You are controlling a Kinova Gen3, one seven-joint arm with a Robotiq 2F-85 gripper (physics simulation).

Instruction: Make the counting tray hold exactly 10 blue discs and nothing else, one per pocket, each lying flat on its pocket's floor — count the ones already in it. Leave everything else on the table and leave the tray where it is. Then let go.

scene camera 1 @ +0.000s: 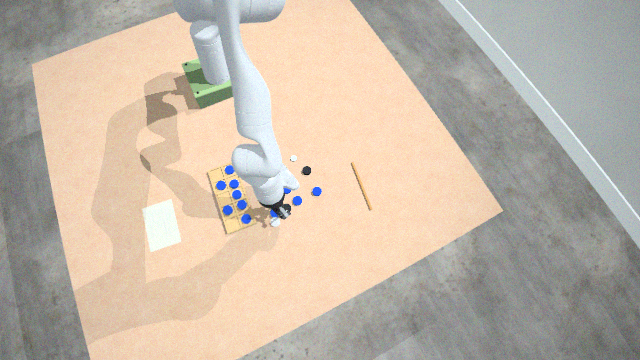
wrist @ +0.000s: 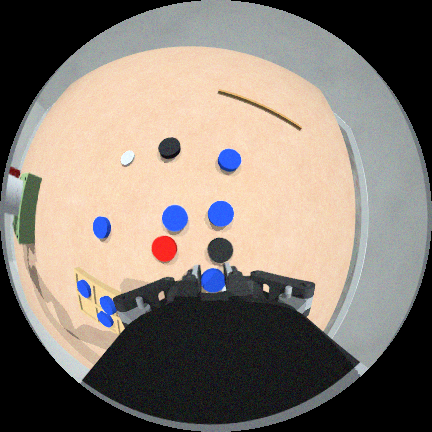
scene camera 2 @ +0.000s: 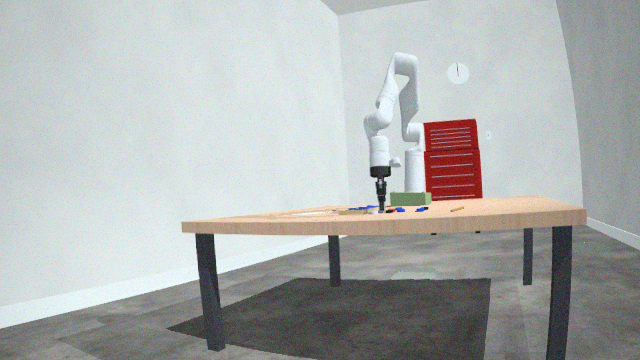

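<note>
My gripper (scene camera 1: pixel 281 214) (scene camera 2: pixel 381 210) (wrist: pixel 211 271) is low at the table, shut on a blue disc (wrist: pixel 213 280) that lies between its fingertips. A white disc (scene camera 1: pixel 275 223) is right beside it, mostly hidden in the wrist view. The wooden counting tray (scene camera 1: pixel 232 226) (wrist: pixel 96 284) is beside the gripper, with several blue discs in its pockets and some pockets empty; the arm hides part of its far end. Loose blue discs lie on the table: one (scene camera 1: pixel 316 191) (wrist: pixel 229 160), a second (scene camera 1: pixel 297 200) (wrist: pixel 221 213), a third (wrist: pixel 175 218) and another (wrist: pixel 102 227).
A red disc (wrist: pixel 164 248) and a black disc (wrist: pixel 220 250) lie near the gripper. Farther off are another black disc (scene camera 1: pixel 306 170) (wrist: pixel 169 148), a small white disc (scene camera 1: pixel 293 158) (wrist: pixel 127 158) and a wooden stick (scene camera 1: pixel 361 186) (wrist: pixel 261 106). A white sheet (scene camera 1: pixel 161 225) lies beyond the tray.
</note>
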